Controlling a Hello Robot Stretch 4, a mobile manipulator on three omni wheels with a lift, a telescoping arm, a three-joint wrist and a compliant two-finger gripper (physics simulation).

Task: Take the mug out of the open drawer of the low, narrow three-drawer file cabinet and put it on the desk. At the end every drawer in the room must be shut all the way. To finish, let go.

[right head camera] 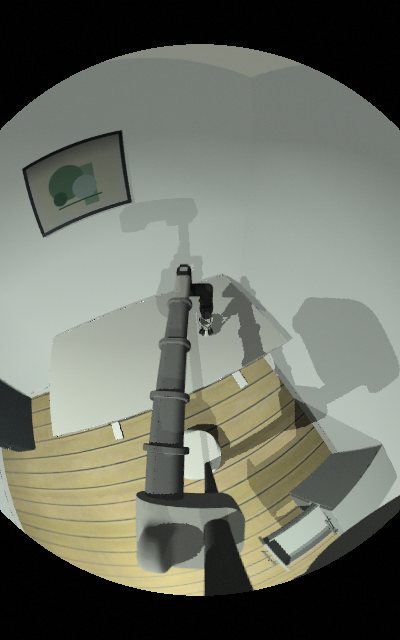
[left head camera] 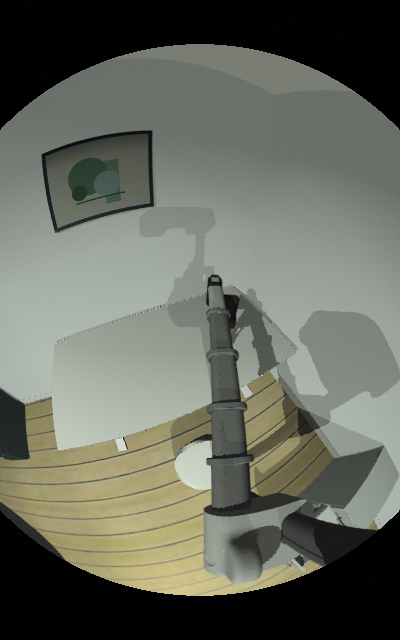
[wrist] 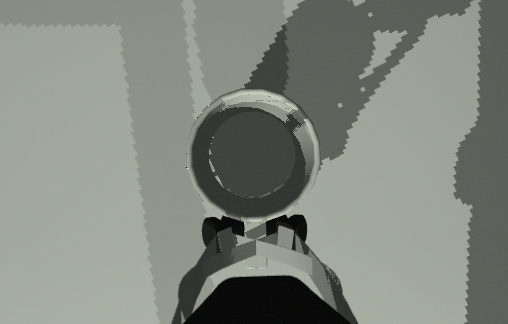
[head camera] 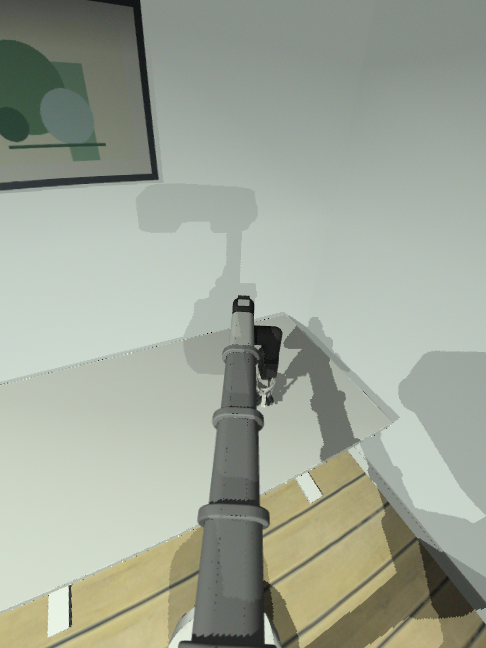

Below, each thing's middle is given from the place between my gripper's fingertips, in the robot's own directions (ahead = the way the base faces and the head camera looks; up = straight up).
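Scene:
The framed picture [head camera: 83, 115] is 29 cm ahead of my hand, 65 cm to the left of it and 87 cm above it. My hand is 3 cm below the mug [wrist: 253, 154] and 4 cm short of it. Going by their middles, of the things named here the mug is the nearest to my hand.

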